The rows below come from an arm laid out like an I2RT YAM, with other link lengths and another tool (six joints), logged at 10 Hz.
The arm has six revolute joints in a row. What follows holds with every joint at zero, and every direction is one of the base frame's.
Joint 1 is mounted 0.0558 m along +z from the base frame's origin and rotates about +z.
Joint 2 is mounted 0.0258 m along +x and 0.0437 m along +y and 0.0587 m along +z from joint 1 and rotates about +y.
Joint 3 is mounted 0.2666 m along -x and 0.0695 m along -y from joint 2 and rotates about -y.
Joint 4 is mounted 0.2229 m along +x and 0.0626 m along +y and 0.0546 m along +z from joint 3 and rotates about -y.
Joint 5 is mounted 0.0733 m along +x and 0.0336 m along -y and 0.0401 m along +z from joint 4 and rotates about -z.
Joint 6 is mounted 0.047 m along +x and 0.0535 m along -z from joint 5 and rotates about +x.
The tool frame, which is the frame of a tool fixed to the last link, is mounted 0.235 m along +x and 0.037 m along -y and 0.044 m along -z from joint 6; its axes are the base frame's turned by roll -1.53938, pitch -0.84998 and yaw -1.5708 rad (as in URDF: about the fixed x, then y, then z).
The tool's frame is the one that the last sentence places.
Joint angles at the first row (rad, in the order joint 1, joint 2, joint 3, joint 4, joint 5, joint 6):
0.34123 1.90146 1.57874 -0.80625 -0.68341 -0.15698
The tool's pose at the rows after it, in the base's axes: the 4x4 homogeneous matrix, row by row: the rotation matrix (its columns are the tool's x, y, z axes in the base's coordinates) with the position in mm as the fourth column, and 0 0 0 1 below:
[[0.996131, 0.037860, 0.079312, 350.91], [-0.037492, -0.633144, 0.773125, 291.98], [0.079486, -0.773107, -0.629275, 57.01], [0, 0, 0, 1]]
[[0.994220, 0.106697, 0.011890, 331.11], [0.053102, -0.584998, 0.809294, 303.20], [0.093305, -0.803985, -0.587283, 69.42], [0, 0, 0, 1]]
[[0.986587, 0.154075, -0.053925, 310.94], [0.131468, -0.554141, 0.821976, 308.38], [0.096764, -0.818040, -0.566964, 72.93], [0, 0, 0, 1]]
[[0.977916, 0.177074, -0.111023, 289.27], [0.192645, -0.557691, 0.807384, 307.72], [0.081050, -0.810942, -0.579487, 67.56], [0, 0, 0, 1]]
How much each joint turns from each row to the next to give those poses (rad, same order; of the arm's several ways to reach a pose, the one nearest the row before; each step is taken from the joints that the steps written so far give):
-0.01487 -0.02744 0.00078 -0.01755 -0.07439 -0.05340
0.00151 -0.01146 -0.00003 -0.04997 -0.08050 -0.09501
0.00536 0.00036 -0.00076 -0.06218 -0.04996 -0.09534
0.01868 0.00002 -0.00762 -0.06410 -0.00230 -0.06906

